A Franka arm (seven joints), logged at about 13 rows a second.
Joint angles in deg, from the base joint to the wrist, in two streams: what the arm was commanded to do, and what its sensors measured. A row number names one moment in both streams.
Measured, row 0:
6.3, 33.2, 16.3, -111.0, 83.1, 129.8, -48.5
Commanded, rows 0 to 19:
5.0, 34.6, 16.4, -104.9, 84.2, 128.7, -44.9
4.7, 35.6, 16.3, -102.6, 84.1, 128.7, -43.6
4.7, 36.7, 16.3, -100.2, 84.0, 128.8, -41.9
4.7, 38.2, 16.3, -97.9, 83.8, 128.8, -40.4
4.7, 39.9, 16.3, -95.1, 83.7, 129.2, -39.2
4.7, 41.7, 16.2, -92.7, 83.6, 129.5, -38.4
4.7, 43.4, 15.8, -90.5, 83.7, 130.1, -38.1
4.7, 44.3, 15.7, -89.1, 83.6, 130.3, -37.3
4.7, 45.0, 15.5, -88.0, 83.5, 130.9, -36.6
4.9, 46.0, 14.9, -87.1, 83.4, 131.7, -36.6
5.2, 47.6, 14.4, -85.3, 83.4, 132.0, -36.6
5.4, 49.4, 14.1, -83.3, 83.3, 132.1, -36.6
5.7, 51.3, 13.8, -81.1, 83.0, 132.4, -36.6
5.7, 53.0, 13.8, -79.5, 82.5, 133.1, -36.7
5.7, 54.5, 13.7, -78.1, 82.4, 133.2, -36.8
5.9, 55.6, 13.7, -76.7, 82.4, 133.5, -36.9
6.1, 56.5, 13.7, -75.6, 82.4, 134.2, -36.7
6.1, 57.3, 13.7, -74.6, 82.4, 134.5, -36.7
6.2, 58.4, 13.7, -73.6, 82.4, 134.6, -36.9
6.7, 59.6, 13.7, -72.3, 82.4, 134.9, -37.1
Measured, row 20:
5.5, 56.6, 13.9, -77.0, 83.0, 134.3, -37.8
